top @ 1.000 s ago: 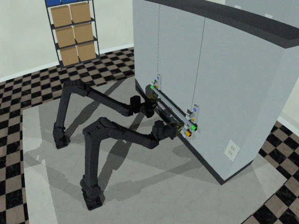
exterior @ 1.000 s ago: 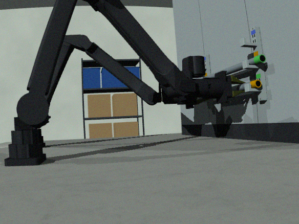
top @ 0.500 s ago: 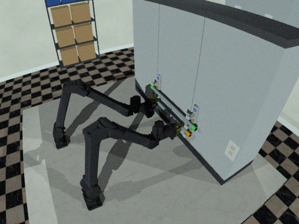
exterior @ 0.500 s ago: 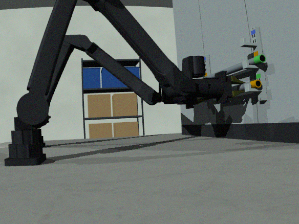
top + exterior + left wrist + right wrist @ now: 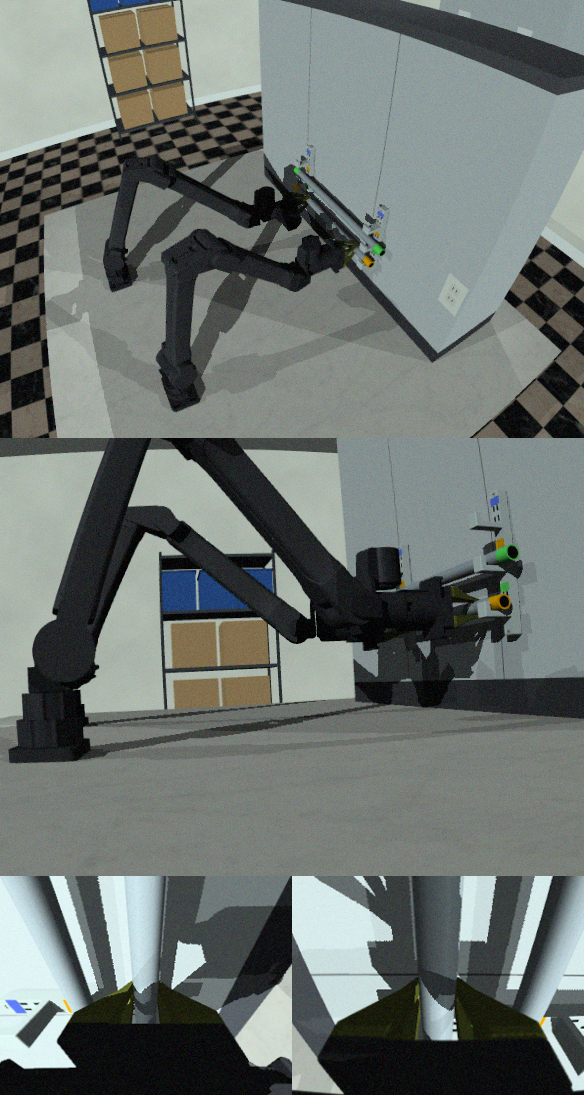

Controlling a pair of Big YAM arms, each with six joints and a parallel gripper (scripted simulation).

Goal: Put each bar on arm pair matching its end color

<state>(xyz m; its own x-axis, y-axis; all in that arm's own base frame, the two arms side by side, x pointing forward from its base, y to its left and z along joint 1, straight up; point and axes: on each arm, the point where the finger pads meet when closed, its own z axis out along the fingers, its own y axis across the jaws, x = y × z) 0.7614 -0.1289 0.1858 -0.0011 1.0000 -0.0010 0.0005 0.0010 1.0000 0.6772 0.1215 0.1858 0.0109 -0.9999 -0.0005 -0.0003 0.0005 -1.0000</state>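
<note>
My right hand is 14 cm to the right of the green-ended bar, 8 cm below it and 3 cm short of it. From my right hand the other things lie so: grey cabinet wall: 26 cm above, 22 cm ahead, 16 cm to the left; orange-ended bar: 15 cm to the left, 2 cm ahead; wall outlet: 37 cm to the right, 11 cm above, 1 cm behind.
</note>
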